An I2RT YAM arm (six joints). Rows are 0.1 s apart.
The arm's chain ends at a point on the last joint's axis. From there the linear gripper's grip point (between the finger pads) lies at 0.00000 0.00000 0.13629 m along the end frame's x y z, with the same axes.
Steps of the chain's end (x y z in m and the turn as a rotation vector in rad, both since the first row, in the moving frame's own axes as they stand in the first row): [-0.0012 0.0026 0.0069 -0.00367 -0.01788 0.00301]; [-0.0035 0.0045 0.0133 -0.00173 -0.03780 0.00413]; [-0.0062 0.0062 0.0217 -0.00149 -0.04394 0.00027]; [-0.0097 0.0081 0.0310 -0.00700 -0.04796 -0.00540]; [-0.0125 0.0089 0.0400 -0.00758 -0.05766 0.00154]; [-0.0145 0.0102 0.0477 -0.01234 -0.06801 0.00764]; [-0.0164 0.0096 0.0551 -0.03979 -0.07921 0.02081]
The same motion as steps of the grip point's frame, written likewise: [-0.0036 0.0031 0.0069 -0.00367 -0.01788 0.00301]; [-0.0087 0.0047 0.0132 -0.00173 -0.03780 0.00413]; [-0.0122 0.0064 0.0216 -0.00149 -0.04394 0.00027]; [-0.0162 0.0091 0.0308 -0.00700 -0.04796 -0.00540]; [-0.0204 0.0099 0.0398 -0.00758 -0.05766 0.00154]; [-0.0238 0.0118 0.0474 -0.01234 -0.06801 0.00764]; [-0.0272 0.0149 0.0546 -0.03979 -0.07921 0.02081]
